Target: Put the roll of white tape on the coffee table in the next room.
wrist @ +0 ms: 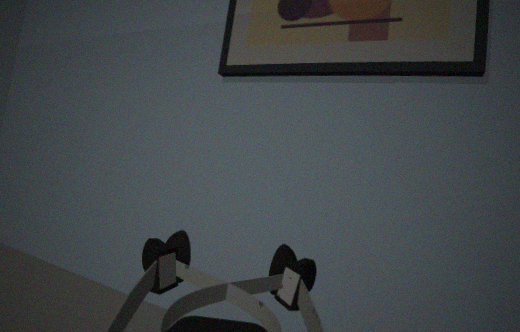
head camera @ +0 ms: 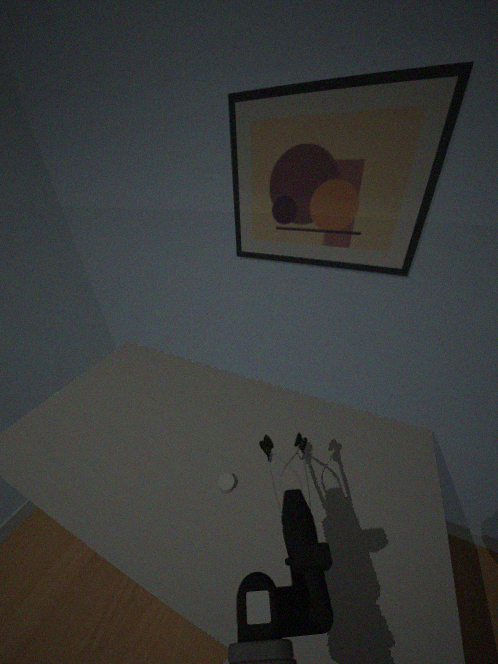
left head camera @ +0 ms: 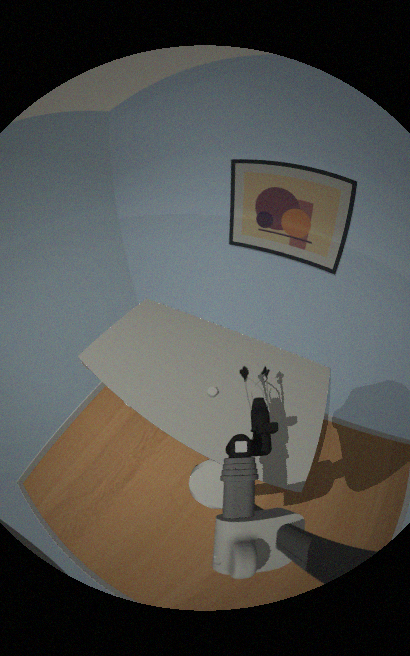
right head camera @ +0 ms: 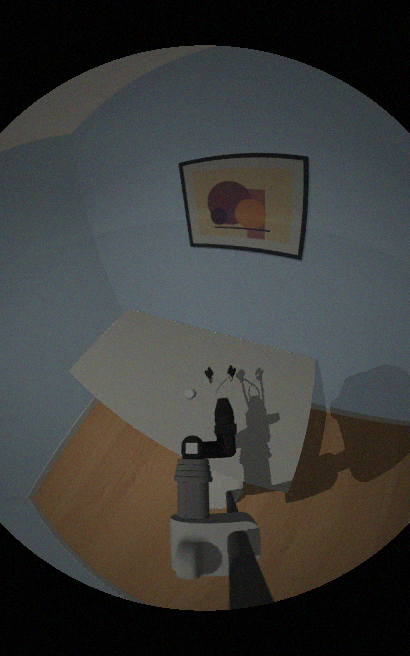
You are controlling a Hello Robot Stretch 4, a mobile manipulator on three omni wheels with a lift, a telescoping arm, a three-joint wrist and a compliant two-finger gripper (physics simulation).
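Pixels of known places: gripper, between the fingertips: (wrist: pixel 230 257) (head camera: pixel 282 435) (left head camera: pixel 253 366) (right head camera: pixel 219 366); robot's base, origin of its link: (left head camera: pixel 217 481) (right head camera: pixel 214 482).
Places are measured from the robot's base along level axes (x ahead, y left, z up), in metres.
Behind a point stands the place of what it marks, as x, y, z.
Observation:
The roll of white tape (head camera: pixel 226 482) @(0.484, 0.076, 0.717) (left head camera: pixel 213 391) @(0.483, 0.068, 0.717) (right head camera: pixel 189 394) @(0.478, 0.072, 0.717) is a small pale disc on the light table top (head camera: pixel 134 429) @(0.712, 0.440, 0.693) (left head camera: pixel 150 350) @(0.742, 0.464, 0.693) (right head camera: pixel 135 360) @(0.728, 0.436, 0.693). It does not show in the wrist view. My gripper (head camera: pixel 283 444) @(0.483, -0.085, 0.948) (left head camera: pixel 255 372) @(0.483, -0.085, 0.948) (right head camera: pixel 220 373) @(0.483, -0.085, 0.948) (wrist: pixel 230 257) @(0.483, -0.085, 0.948) is open, its two dark fingertips apart with nothing between them. It hangs above the table, to the right of the tape in the head views, and its shadow falls on the table top to its right. The coffee table does not show.
A blue wall (head camera: pixel 160 268) @(1.214, 0.359, 1.152) (left head camera: pixel 190 265) @(1.150, 0.235, 1.059) (right head camera: pixel 150 270) @(1.194, 0.321, 1.067) (wrist: pixel 125 150) @(1.159, 0.252, 1.045) rises behind the table, with a framed picture (head camera: pixel 335 206) @(0.860, -0.274, 1.426) (left head camera: pixel 295 220) @(0.863, -0.267, 1.438) (right head camera: pixel 240 212) @(0.881, -0.233, 1.429) above. Wooden floor (head camera: pixel 69 573) @(0.454, 0.878, -0.027) (left head camera: pixel 110 475) @(-0.116, 0.883, -0.027) (right head camera: pixel 100 480) @(-0.134, 1.018, -0.027) lies along the near side. A side wall stands at the left.

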